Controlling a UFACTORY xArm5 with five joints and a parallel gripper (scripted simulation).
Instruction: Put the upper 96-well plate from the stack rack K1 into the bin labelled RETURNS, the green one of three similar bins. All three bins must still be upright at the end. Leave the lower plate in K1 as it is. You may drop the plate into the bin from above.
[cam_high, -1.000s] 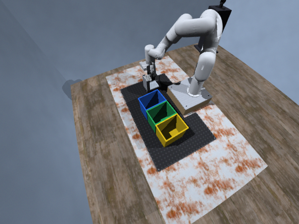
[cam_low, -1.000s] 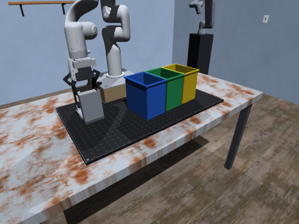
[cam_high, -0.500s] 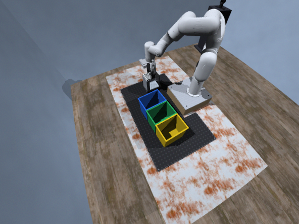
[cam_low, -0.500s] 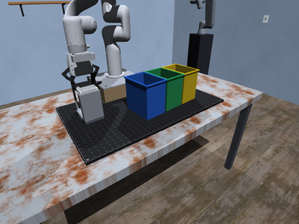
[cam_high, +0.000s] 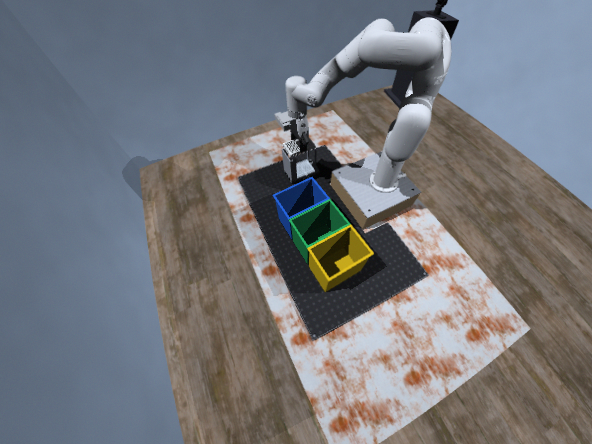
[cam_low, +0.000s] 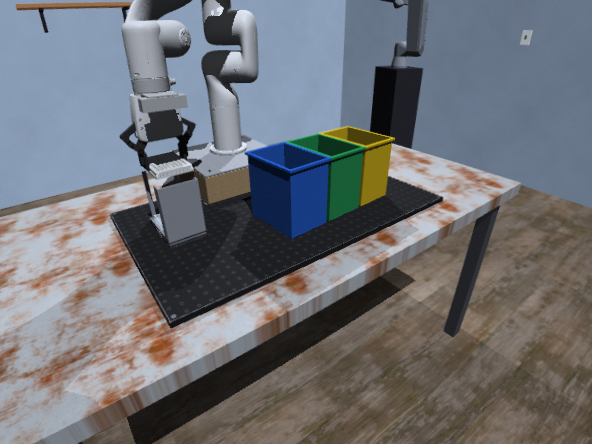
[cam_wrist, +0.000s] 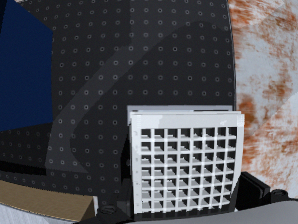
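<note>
The green bin lies 30 mm ahead of my hand, 410 mm to the left of it and 100 mm below it. From my hand the other things lie so: blue bin 70 mm ahead, 280 mm to the left, 100 mm below; white 96-well plate 10 mm below; yellow bin 530 mm to the left, 100 mm below.
</note>
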